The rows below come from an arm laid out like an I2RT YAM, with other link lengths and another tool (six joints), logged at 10 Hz.
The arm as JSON. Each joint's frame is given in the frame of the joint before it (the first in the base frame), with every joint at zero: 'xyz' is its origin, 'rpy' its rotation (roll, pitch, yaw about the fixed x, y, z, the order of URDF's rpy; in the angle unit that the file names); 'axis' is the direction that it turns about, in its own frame. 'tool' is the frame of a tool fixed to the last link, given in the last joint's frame.
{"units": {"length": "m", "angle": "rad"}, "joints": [
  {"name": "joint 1", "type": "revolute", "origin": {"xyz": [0.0, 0.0, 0.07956], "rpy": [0.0, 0.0, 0.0]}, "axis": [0.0, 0.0, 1.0]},
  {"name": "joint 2", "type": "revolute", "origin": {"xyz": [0.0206, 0.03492, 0.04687], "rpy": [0.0, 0.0, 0.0]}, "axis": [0.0, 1.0, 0.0]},
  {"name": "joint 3", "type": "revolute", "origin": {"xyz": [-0.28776, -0.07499, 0.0], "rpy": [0.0, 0.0, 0.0]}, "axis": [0.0, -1.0, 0.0]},
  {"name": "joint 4", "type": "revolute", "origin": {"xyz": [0.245, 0.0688, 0.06], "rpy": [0.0, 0.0, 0.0]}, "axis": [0.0, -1.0, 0.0]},
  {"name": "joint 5", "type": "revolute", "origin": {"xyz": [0.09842, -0.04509, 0.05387], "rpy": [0.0, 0.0, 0.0]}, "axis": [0.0, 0.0, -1.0]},
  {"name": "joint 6", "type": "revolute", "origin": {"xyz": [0.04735, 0.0, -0.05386], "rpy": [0.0, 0.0, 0.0]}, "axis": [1.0, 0.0, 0.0]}
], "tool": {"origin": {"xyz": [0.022, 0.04, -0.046], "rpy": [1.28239, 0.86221, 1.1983]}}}
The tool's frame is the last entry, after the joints.
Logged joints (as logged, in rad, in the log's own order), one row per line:
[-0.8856 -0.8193 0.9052 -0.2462 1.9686 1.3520]
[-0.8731 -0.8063 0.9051 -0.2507 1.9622 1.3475]
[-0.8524 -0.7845 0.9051 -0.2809 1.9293 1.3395]
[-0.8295 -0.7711 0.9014 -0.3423 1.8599 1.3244]
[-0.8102 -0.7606 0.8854 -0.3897 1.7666 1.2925]
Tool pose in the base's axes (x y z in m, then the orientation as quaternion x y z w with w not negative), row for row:
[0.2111 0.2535 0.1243 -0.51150 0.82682 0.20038 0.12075]
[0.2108 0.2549 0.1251 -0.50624 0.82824 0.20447 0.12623]
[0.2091 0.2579 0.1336 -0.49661 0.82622 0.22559 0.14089]
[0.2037 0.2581 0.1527 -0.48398 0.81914 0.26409 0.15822]
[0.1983 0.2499 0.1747 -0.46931 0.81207 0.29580 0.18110]
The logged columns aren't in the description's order. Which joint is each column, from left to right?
Columns, left to right: joint 6, joint 4, joint 1, joint 5, joint 2, joint 3.
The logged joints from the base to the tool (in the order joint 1, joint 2, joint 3, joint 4, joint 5, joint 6), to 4 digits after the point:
[0.9052 1.9686 1.3520 -0.8193 -0.2462 -0.8856]
[0.9051 1.9622 1.3475 -0.8063 -0.2507 -0.8731]
[0.9051 1.9293 1.3395 -0.7845 -0.2809 -0.8524]
[0.9014 1.8599 1.3244 -0.7711 -0.3423 -0.8295]
[0.8854 1.7666 1.2925 -0.7606 -0.3897 -0.8102]

